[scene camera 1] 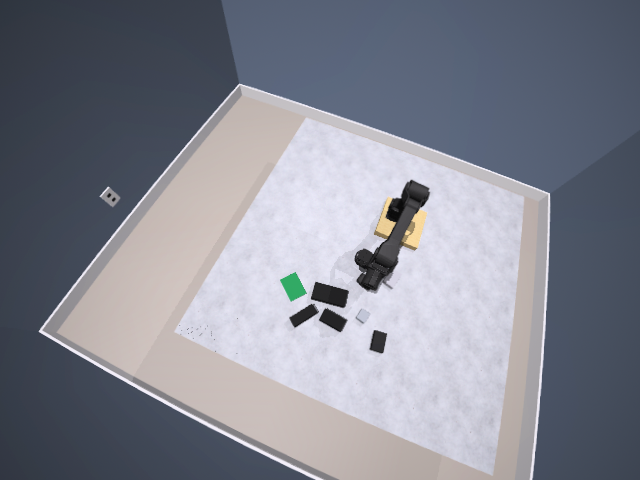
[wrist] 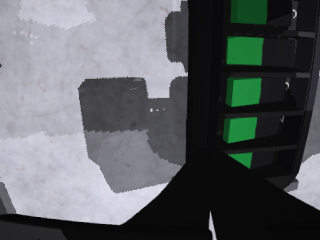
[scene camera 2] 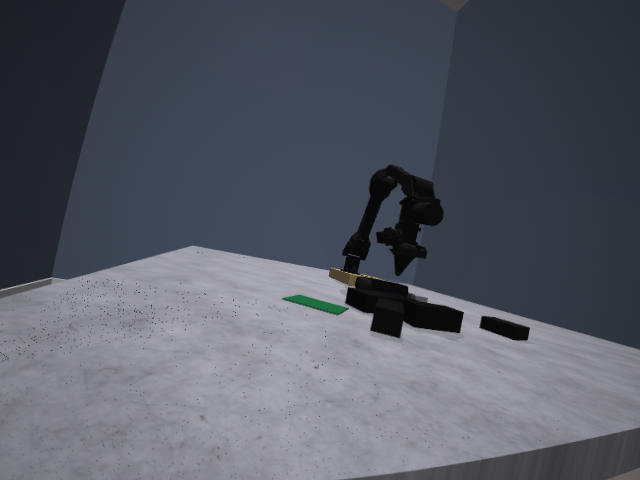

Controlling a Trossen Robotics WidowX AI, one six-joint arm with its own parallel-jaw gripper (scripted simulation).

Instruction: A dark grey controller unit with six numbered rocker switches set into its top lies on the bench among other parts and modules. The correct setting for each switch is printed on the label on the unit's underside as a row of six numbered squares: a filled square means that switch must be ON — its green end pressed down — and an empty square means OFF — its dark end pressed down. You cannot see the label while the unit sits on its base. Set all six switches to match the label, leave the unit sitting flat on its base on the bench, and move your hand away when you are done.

Labels:
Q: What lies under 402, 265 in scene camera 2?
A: My gripper.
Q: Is my gripper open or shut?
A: Shut.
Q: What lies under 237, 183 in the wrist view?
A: My gripper.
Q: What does my gripper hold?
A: Nothing.

